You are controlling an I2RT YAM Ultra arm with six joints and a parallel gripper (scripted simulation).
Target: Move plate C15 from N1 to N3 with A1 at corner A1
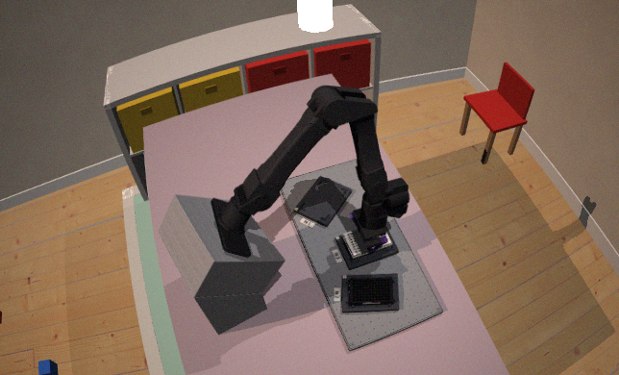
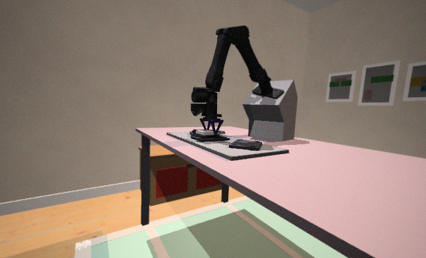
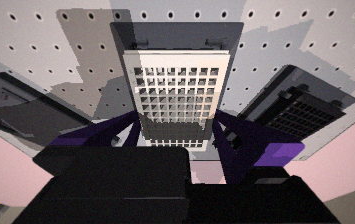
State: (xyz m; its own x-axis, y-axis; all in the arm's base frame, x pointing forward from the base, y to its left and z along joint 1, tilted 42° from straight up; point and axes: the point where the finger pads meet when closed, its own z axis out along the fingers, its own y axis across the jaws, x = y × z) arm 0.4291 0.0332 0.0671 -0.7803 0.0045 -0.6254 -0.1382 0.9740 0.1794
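The dark landing nest N3 lies 30 mm below my hand. Round my hand: deck label: 160 mm behind, 120 mm to the left, 40 mm below; black plate C51: 170 mm to the right, 20 mm below, 20 mm behind; white 96-well plate C15: right at my hand.
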